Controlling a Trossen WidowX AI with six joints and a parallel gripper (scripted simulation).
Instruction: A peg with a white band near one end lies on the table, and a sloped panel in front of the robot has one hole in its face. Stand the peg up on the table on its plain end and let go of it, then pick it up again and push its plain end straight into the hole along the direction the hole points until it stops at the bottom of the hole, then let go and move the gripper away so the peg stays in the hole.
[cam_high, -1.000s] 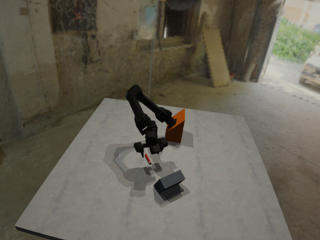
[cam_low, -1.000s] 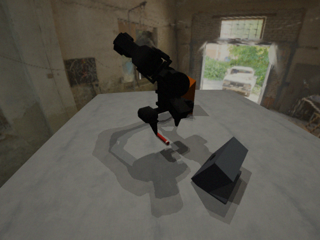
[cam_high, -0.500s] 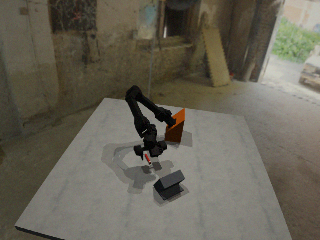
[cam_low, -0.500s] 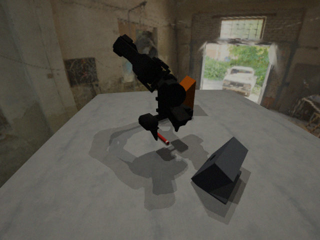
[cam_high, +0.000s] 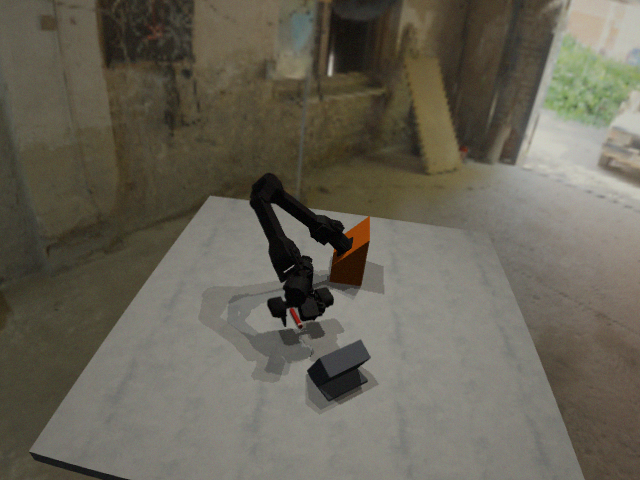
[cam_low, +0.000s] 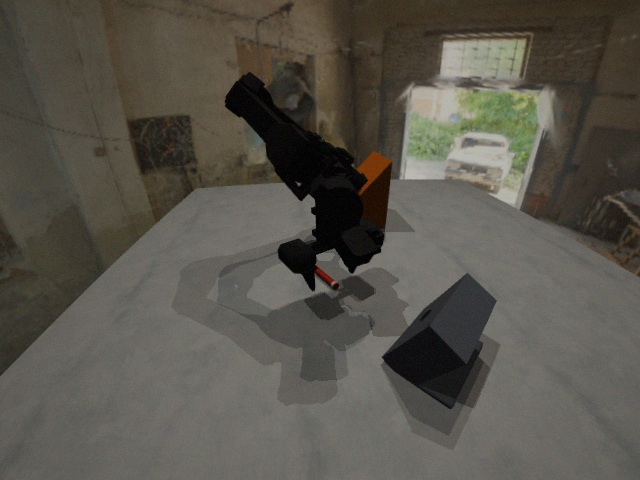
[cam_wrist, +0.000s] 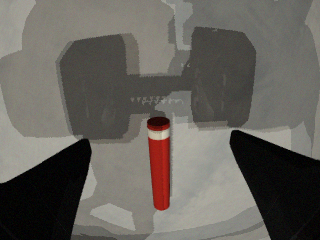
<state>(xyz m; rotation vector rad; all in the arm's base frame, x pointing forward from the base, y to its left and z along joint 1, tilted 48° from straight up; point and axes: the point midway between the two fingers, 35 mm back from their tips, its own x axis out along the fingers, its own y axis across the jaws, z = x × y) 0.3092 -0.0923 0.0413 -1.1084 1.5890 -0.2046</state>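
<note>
My gripper tip is now 1 cm to the left of the red peg, 1 cm past it and 1 cm above it. Round my gripper tip: dark grey sloped panel (16 cm ahead, 14 cm to the left, 3 cm above).
</note>
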